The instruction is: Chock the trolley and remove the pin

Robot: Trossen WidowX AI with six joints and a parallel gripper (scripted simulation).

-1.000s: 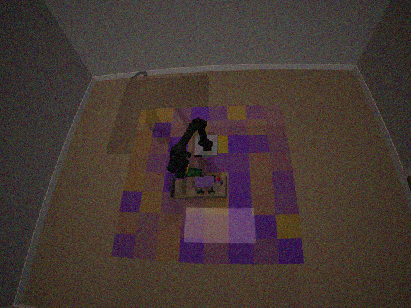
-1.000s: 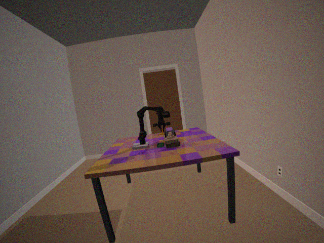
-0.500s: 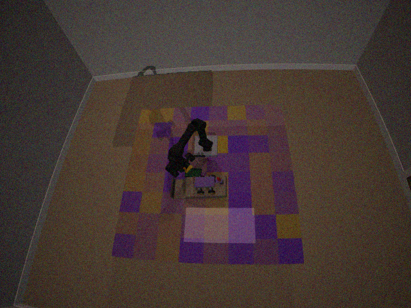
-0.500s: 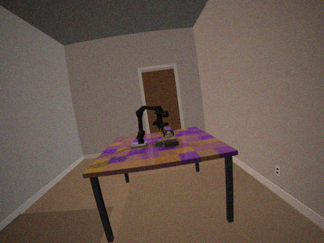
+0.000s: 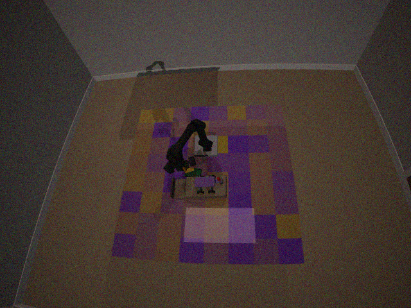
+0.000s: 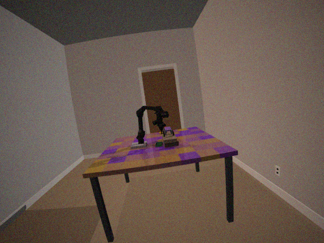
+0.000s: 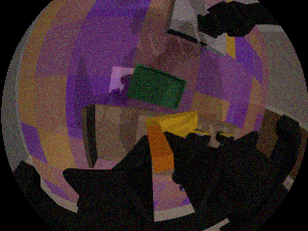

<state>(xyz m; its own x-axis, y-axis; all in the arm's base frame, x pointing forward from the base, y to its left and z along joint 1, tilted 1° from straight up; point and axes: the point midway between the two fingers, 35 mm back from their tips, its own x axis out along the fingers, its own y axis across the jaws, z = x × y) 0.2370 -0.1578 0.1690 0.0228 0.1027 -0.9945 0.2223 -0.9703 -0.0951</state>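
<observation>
Now: gripper tip 230 mm to the right of the red-headed stop pin, 80 mm short of it and 30 mm above it. From my gripper tip the other things lie so: yellow chock: 20 mm to the left, 10 mm below; then green tray: 170 mm below, 40 mm behind, 30 mm to the left; then purple-topped trolley: 140 mm to the left, 100 mm ahead, 50 mm below.
</observation>
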